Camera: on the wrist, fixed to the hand. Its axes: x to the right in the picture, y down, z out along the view.
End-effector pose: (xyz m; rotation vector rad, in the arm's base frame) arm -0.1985 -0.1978 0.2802 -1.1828 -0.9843 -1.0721
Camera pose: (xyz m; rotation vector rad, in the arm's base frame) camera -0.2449 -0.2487 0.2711 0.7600 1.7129 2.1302
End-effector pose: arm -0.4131 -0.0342 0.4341 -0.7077 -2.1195 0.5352
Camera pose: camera -0.3798 -0.0710 0.4827 0.9303 -2.4046 -0.9375
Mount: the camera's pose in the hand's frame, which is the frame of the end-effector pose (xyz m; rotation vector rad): -0.0130 -0.0463 -0.0501 -0.6223 -0.3694 -1.5978
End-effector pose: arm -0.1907 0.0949 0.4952 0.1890 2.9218 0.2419
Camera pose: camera -0.1938 0.0403 0.5380 -1.7691 1.6953 0.6388
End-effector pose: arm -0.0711 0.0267 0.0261 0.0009 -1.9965 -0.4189
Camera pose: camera -0.0299 -0.0290 0.0208 1.2379 -1.7077 -2.1151
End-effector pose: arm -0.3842 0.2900 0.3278 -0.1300 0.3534 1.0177
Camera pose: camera -0.3624 0.2418 0.2828 -0.6474 -0.4279 -0.4852
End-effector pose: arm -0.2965 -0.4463 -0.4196 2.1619 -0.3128 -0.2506
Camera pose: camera -0.2881 -0.3779 -0.4284 1.2645 1.2099 -1.3909
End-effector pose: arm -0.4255 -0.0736 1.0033 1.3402 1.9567 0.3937
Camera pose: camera -0.4897 -0.0972 1.0150 -0.6318 1.7362 -0.0738
